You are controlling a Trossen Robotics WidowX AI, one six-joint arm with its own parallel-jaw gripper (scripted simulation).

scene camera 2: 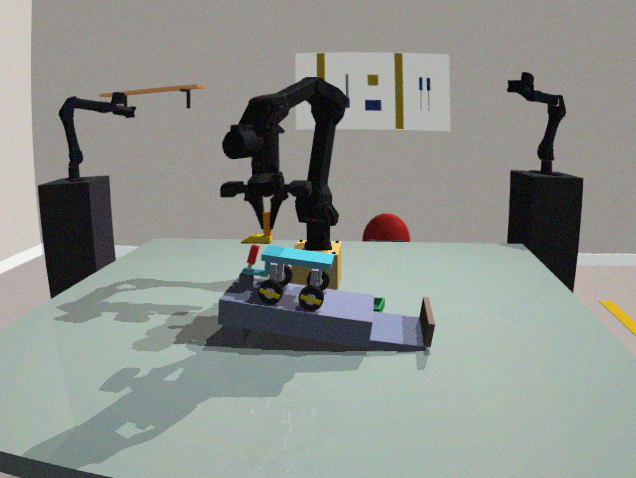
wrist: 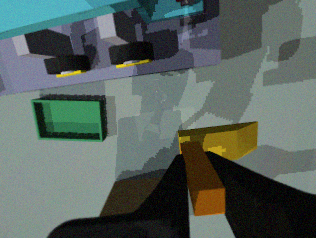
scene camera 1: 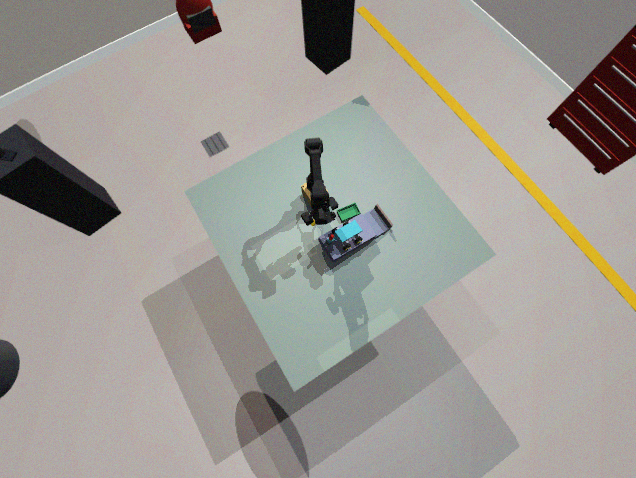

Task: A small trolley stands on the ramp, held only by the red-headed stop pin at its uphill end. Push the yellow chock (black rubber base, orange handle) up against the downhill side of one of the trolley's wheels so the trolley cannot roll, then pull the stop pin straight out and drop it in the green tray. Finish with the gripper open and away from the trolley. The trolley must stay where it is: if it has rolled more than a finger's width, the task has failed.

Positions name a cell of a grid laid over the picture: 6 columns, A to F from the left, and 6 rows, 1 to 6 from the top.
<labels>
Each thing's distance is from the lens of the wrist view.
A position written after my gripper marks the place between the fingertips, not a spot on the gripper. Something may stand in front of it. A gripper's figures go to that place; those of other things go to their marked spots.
my gripper (wrist: D5): 0.11 m
yellow chock (wrist: E4): 0.13 m
</labels>
